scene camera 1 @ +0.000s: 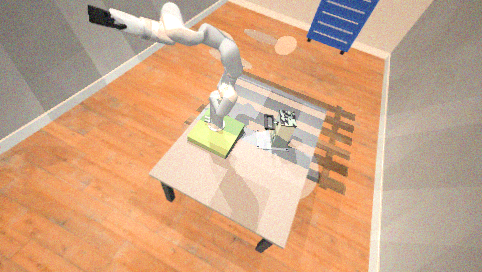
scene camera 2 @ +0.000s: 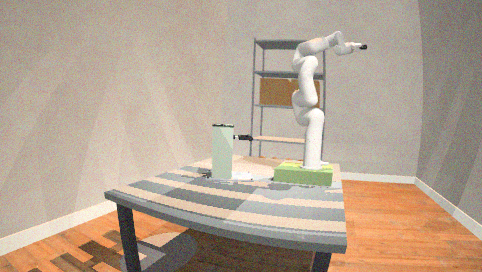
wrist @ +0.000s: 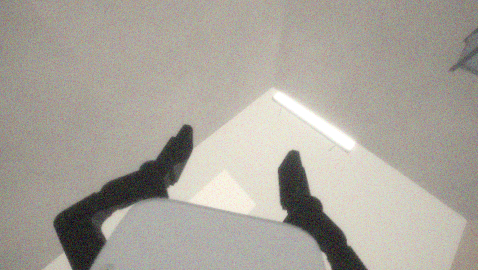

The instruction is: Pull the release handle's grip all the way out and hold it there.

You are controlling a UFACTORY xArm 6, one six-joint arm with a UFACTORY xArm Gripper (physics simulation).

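Note:
The release handle's black grip [scene camera 1: 269, 121] [scene camera 2: 244, 137] sticks out sideways from the upper part of a pale green upright housing [scene camera 2: 222, 152], on the side facing the arm's base. The housing's dark patterned top [scene camera 1: 287, 118] shows in scene camera 1. It stands on a white base plate [scene camera 1: 264, 140] [scene camera 2: 244, 176] on the table. My gripper [scene camera 1: 92, 16] [scene camera 2: 366, 47] [wrist: 239, 148] is open and empty. It is high up and far from the handle, beyond the table's edge. The handle does not show in the wrist view, where the fingers stand against wall and ceiling.
The arm's base stands on a green block [scene camera 1: 212, 137] [scene camera 2: 302, 175] on the striped table [scene camera 1: 200, 182] [scene camera 2: 235, 210]. A grey shelf rack [scene camera 2: 254, 95] with cardboard boxes [scene camera 2: 276, 92] stands behind. A blue cabinet [scene camera 1: 340, 25] stands at the back wall. A ceiling lamp [wrist: 315, 121] shows in the wrist view.

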